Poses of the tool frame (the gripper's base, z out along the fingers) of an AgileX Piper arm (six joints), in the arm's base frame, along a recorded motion.
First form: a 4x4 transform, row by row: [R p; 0 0 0 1], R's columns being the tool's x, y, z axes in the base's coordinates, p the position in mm. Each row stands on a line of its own.
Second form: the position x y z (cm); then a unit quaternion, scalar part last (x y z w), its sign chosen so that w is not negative. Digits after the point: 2 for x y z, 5 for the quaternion.
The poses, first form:
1:
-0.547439 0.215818 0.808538 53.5
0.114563 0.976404 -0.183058 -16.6
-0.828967 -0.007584 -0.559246 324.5
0 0 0 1
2:
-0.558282 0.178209 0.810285 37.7
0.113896 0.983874 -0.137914 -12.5
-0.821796 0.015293 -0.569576 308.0
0 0 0 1
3:
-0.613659 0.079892 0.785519 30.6
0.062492 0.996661 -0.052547 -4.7
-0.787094 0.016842 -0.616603 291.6
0 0 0 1
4:
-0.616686 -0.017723 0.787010 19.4
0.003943 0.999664 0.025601 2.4
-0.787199 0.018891 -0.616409 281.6
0 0 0 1
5:
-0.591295 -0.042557 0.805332 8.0
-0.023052 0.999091 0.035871 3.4
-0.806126 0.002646 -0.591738 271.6
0 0 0 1
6:
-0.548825 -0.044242 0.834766 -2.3
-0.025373 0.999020 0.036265 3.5
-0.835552 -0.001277 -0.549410 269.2
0 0 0 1
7:
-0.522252 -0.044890 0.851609 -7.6
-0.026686 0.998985 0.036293 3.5
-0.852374 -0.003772 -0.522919 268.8
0 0 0 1
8:
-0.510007 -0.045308 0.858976 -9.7
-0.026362 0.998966 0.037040 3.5
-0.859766 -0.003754 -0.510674 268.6
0 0 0 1
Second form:
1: 5.35 -1.66 32.45 0.09408 0.87794 -0.05429 0.46629
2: 3.77 -1.25 30.80 0.08280 0.88201 -0.03476 0.46261
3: 3.06 -0.47 29.16 0.03963 0.89818 -0.00994 0.43772
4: 1.94 0.24 28.16 -0.00383 0.89899 0.01237 0.43777
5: 0.80 0.34 27.16 -0.01839 0.89193 0.01080 0.45168
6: -0.23 0.35 26.92 -0.01978 0.87995 0.00994 0.47455
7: -0.76 0.35 26.88 -0.02051 0.87238 0.00932 0.48832
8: -0.97 0.35 26.86 -0.02062 0.86886 0.00958 0.49454
